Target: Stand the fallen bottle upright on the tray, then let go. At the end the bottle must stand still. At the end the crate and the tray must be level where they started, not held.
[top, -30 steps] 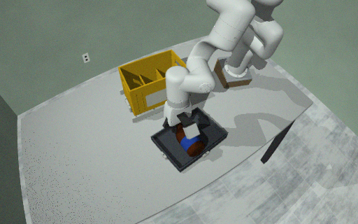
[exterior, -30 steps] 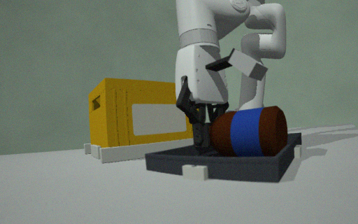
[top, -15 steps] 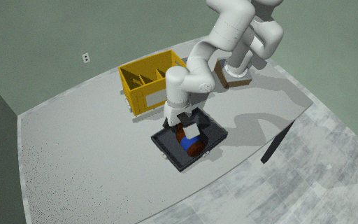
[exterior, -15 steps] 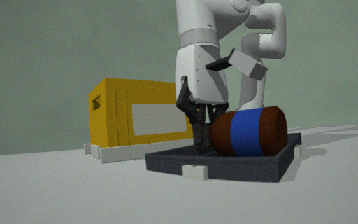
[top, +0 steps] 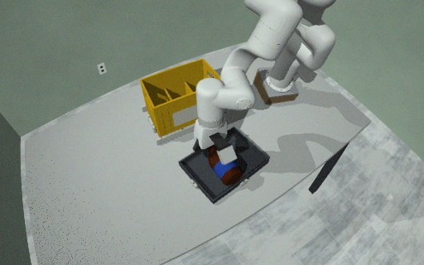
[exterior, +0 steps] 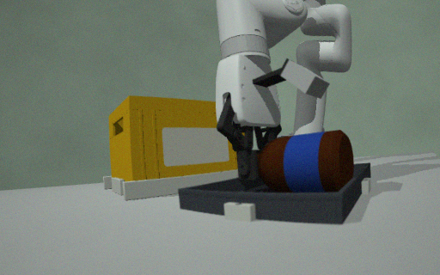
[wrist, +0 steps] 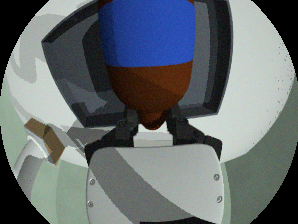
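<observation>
Right now the brown bottle is 50 mm to the left of my hand. Round my hand: dark grey tray (20 mm behind, 50 mm to the left, 30 mm below); then yellow crate (10 mm behind, 240 mm to the right, 40 mm above).
</observation>
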